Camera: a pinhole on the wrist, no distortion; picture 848 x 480 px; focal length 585.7 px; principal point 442.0 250.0 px. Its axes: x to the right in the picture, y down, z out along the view. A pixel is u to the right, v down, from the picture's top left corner.
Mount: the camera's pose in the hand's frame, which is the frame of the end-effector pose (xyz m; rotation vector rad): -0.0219 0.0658 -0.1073 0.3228 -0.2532 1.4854
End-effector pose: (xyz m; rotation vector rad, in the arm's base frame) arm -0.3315 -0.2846 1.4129 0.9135 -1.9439 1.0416
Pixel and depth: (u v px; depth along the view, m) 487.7 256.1 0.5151
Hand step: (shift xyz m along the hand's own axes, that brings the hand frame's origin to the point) -0.0080 -0.0835 0.3872
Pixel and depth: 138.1 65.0 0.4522
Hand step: 0.1178 -0.3246 0.2213
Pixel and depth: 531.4 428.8 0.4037
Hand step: -0.1275 -0.0165 0.2977
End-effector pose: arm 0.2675 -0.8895 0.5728 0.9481 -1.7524 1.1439
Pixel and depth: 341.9 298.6 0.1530
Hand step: -0.0316 -0.0134 0.0265
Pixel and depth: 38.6 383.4 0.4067
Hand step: -0.1216 -0.3372 0.1757
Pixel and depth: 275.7 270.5 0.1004
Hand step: -0.0243 0.0030 -0.0239
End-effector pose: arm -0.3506 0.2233 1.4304 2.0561 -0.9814 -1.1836
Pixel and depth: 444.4 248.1 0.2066
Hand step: -0.0146 -0.0085 0.0854
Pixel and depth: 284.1 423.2 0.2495
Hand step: -0.0924 -0.0832 0.1049
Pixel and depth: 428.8 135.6 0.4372
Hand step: 0.0764 -0.1069 0.2915
